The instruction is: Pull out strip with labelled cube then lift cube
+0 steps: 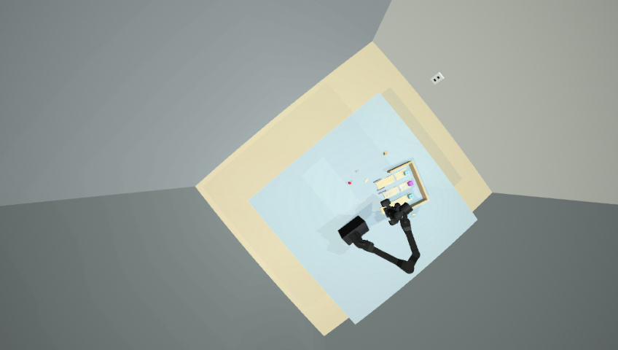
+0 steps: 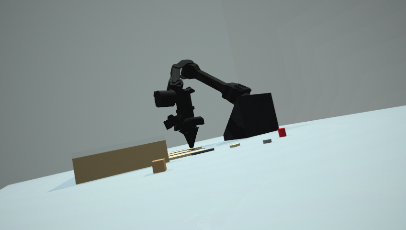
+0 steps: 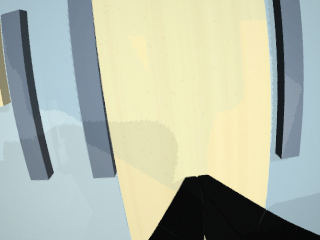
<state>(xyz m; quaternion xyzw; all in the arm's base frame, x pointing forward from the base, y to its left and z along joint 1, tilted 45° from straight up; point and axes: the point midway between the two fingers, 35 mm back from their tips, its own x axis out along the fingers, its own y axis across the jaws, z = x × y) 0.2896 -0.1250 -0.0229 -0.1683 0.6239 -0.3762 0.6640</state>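
Now: the strip 10 cm ahead of my gripper tip and 3 cm to the right of it. Also, from my gripper tip: grey piece 36 cm to the left, 3 cm ahead; then red cylinder 33 cm to the left, 7 cm behind, 1 cm above; then orange block 31 cm to the left, 28 cm ahead.
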